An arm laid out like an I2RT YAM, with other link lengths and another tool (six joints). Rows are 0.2 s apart.
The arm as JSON. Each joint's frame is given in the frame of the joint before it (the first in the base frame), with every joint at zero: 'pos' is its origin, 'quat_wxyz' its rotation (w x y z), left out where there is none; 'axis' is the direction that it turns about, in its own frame. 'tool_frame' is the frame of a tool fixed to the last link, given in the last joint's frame.
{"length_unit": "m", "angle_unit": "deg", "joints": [
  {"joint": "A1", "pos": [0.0, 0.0, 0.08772], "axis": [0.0, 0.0, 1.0]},
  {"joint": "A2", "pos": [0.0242, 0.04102, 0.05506], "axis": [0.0, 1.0, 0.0]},
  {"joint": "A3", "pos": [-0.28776, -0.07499, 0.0], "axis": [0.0, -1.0, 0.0]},
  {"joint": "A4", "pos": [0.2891, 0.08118, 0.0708], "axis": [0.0, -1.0, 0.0]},
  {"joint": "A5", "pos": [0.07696, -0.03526, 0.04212], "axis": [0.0, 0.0, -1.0]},
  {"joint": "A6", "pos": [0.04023, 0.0, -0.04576], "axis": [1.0, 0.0, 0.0]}
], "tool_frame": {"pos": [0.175, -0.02, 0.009], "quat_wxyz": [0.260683, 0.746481, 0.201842, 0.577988]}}
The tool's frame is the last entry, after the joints.
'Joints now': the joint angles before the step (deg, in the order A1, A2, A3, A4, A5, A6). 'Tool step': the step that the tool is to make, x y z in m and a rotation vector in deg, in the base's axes. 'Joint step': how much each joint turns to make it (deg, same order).
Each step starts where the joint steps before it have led.
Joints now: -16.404 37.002 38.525 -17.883 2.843 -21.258
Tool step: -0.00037 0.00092 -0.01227 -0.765 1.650 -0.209
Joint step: 0.938 -0.044 -1.235 -0.136 1.444 -0.802
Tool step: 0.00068 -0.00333 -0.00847 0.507 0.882 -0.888
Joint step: -0.014 0.649 -0.551 0.172 0.751 0.515
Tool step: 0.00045 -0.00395 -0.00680 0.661 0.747 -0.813
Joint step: -0.421 0.701 -0.265 0.020 0.227 0.541
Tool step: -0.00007 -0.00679 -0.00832 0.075 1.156 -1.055
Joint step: -0.880 0.879 -0.396 0.161 0.251 -0.178
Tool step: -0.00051 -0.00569 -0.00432 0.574 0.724 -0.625
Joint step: -1.286 0.703 0.174 -0.341 -0.736 0.069
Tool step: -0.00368 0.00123 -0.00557 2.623 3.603 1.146
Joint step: -1.964 1.507 3.363 -6.117 -3.370 -0.061
